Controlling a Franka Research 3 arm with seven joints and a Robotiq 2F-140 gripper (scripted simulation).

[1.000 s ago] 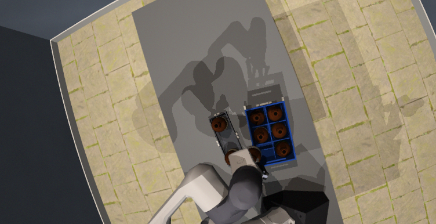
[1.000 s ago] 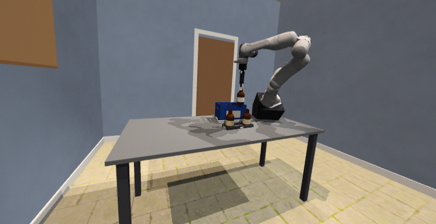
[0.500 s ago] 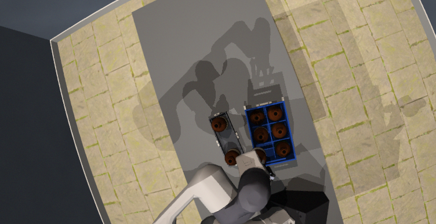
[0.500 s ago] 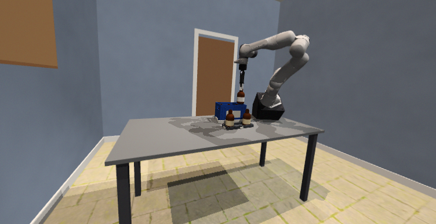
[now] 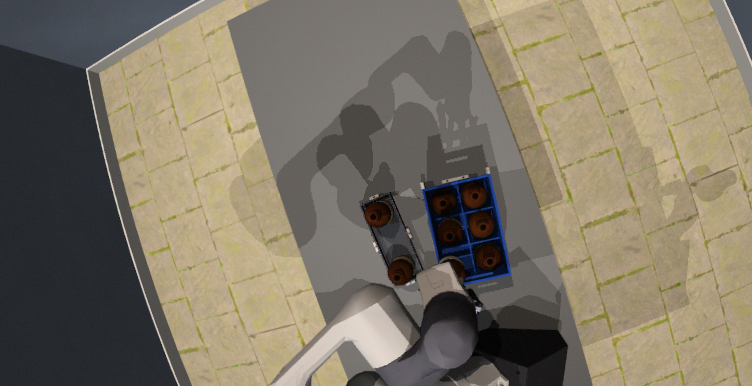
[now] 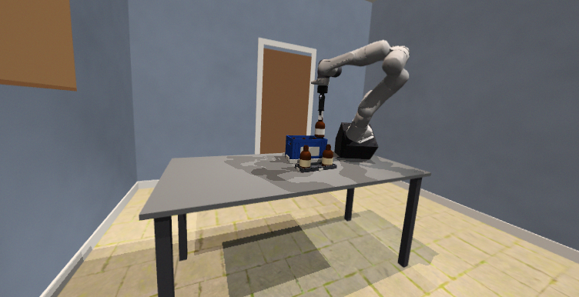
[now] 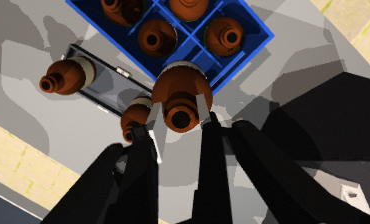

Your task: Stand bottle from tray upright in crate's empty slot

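The brown bottle lies 90 mm below my hand. Round my hand: dark tray 340 mm below, 170 mm to the left, 80 mm ahead; then blue crate 270 mm below, 80 mm ahead, 60 mm to the right.
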